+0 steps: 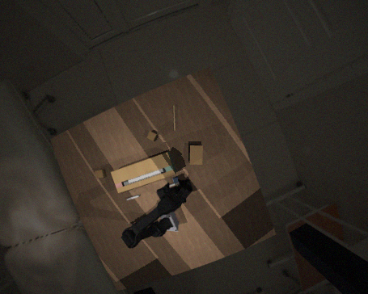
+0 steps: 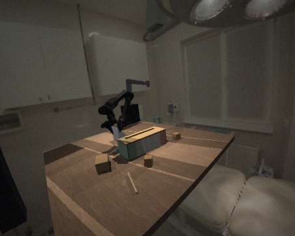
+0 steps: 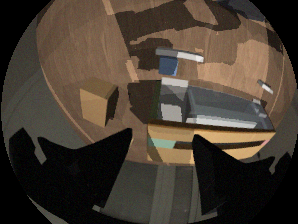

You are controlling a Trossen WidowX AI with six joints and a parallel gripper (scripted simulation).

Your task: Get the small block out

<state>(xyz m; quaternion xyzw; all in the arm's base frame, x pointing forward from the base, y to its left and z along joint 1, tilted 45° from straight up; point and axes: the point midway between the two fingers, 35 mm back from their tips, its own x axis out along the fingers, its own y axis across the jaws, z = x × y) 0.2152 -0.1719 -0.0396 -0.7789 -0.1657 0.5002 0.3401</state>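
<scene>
The blue block is 15 cm below my gripper tip and 1 cm behind it. Round my gripper tip: tan block: 19 cm to the right, 13 cm below, 8 cm ahead; then long tan box: 16 cm to the left, 10 cm below, 8 cm ahead; then thin stick: 36 cm ahead, 16 cm to the right, 16 cm below.
</scene>
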